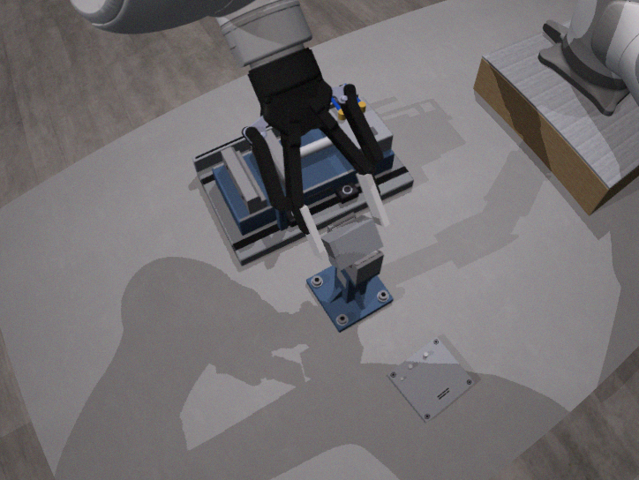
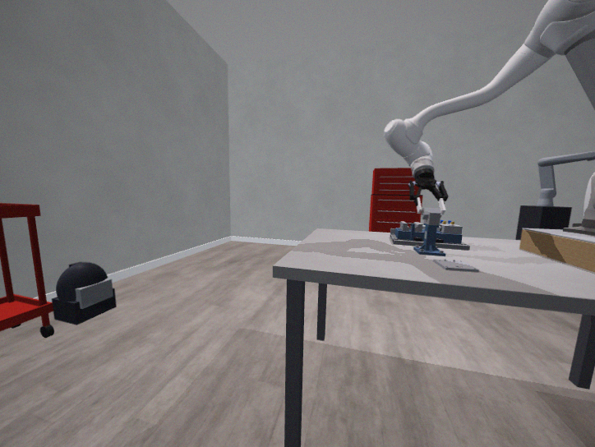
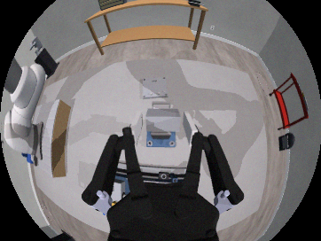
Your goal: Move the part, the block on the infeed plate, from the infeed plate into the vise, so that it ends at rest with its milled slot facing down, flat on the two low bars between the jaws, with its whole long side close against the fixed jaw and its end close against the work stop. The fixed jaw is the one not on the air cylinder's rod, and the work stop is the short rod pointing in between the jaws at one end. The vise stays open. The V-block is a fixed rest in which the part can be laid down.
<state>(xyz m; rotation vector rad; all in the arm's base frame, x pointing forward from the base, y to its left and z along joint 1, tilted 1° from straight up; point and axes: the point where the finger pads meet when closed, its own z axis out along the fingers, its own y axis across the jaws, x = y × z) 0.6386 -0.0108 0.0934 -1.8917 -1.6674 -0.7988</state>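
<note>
The part is 1 cm to the left of my hand and 3 cm below it. Also, from my hand: work stop (1 cm ahead, 14 cm to the right, 9 cm below); then moving jaw (3 cm behind, 18 cm to the right, 10 cm below); then blue post (2 cm ahead, 11 cm to the right, 12 cm below).
</note>
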